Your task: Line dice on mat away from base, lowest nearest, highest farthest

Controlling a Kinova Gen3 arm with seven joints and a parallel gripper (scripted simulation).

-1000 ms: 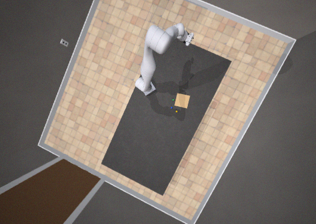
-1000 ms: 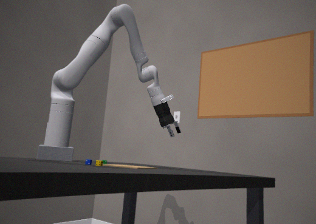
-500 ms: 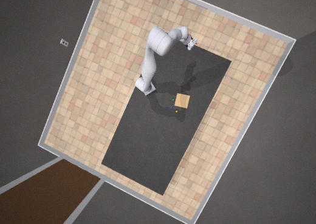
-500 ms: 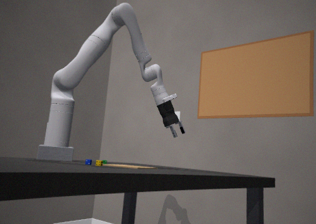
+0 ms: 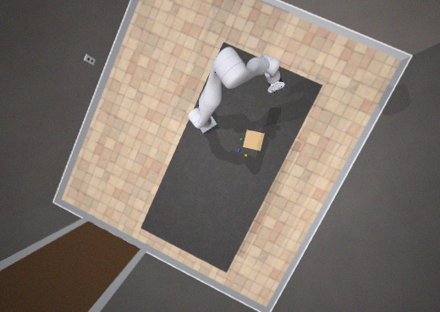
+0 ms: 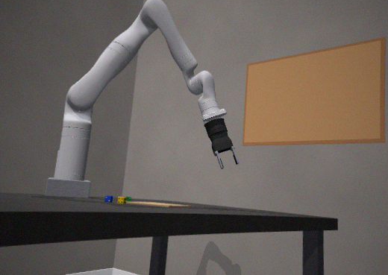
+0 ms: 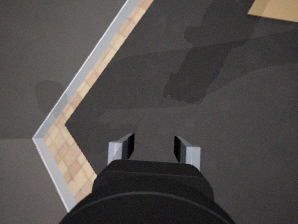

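The yellow die lies 2 cm ahead of my hand, 49 cm to the right of it and 16 cm below it. From my hand the other things lie so: green die: 7 cm behind, 39 cm to the right, 16 cm below; then blue die: 5 cm behind, 48 cm to the right, 16 cm below; then mat: 2 cm ahead, 36 cm to the right, 16 cm below.
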